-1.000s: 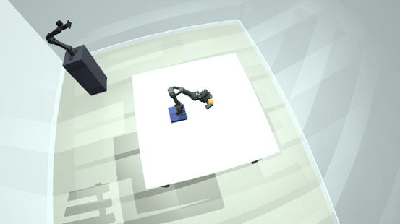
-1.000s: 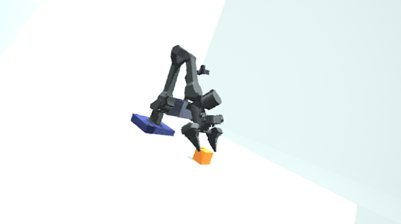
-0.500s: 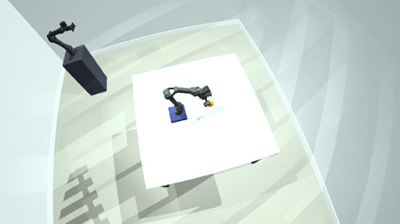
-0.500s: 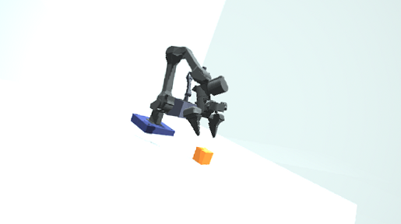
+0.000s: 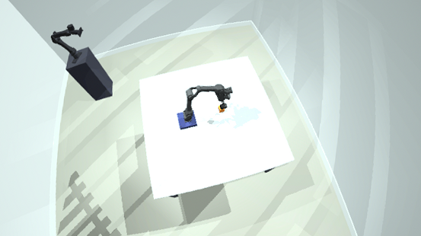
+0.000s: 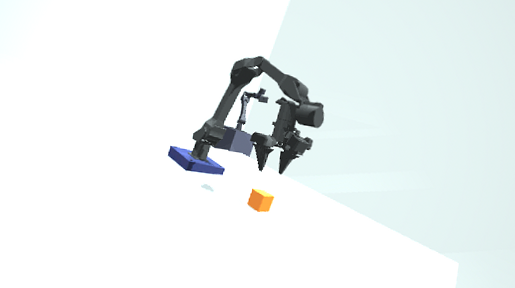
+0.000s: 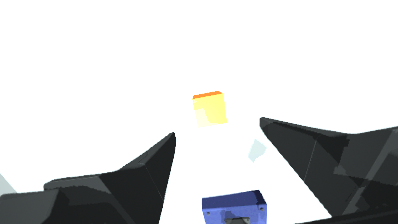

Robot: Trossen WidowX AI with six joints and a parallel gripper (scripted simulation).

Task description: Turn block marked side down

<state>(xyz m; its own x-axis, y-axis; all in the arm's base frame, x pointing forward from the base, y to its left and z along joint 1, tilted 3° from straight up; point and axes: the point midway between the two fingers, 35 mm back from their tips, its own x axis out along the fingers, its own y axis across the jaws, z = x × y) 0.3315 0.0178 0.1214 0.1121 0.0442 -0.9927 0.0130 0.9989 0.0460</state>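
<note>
Right now my gripper tip is 1 cm past the orange block and 9 cm above it.
</note>
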